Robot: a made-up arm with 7 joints. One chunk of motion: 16 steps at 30 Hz.
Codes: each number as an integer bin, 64 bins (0 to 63) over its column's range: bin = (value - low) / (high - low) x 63, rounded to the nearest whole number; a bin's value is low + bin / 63 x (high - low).
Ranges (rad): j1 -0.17..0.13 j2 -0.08..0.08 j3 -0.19..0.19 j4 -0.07..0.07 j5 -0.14..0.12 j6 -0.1..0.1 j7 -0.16..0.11
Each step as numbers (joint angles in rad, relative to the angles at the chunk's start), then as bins.
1 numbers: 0.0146 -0.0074 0.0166 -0.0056 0.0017 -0.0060 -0.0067
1 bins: 39 29 34 29 34 30 36
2 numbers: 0.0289 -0.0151 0.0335 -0.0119 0.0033 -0.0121 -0.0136
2 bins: 42 26 37 26 35 28 34
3 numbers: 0.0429 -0.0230 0.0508 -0.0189 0.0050 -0.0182 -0.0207
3 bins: 45 22 40 23 35 26 33
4 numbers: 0.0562 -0.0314 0.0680 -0.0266 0.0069 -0.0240 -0.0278
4 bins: 48 19 43 20 36 24 31
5 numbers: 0.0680 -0.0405 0.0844 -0.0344 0.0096 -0.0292 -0.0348
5 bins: 50 16 45 16 36 22 29
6 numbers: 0.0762 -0.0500 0.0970 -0.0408 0.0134 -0.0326 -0.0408
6 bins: 52 12 48 13 37 21 28
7 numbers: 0.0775 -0.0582 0.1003 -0.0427 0.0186 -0.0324 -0.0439
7 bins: 52 9 48 12 38 21 27
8 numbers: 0.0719 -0.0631 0.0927 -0.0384 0.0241 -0.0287 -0.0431
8 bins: 51 7 47 14 40 22 27
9 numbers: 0.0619 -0.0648 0.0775 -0.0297 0.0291 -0.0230 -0.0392
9 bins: 49 6 44 18 41 24 28
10 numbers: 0.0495 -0.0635 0.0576 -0.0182 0.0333 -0.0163 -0.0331
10 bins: 46 6 41 23 42 26 30
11 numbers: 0.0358 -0.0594 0.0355 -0.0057 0.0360 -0.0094 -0.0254
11 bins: 43 8 37 29 43 29 31
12 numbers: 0.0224 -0.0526 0.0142 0.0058 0.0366 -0.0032 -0.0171
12 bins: 40 11 34 34 43 30 33
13 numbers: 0.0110 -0.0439 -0.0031 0.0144 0.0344 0.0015 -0.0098
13 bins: 38 14 31 38 42 32 35
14 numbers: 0.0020 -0.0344 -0.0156 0.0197 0.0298 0.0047 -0.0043
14 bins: 36 18 29 40 41 33 36
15 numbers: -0.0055 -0.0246 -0.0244 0.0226 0.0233 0.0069 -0.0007
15 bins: 35 22 27 42 40 34 37
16 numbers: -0.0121 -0.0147 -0.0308 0.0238 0.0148 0.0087 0.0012
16 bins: 33 26 26 42 38 34 38
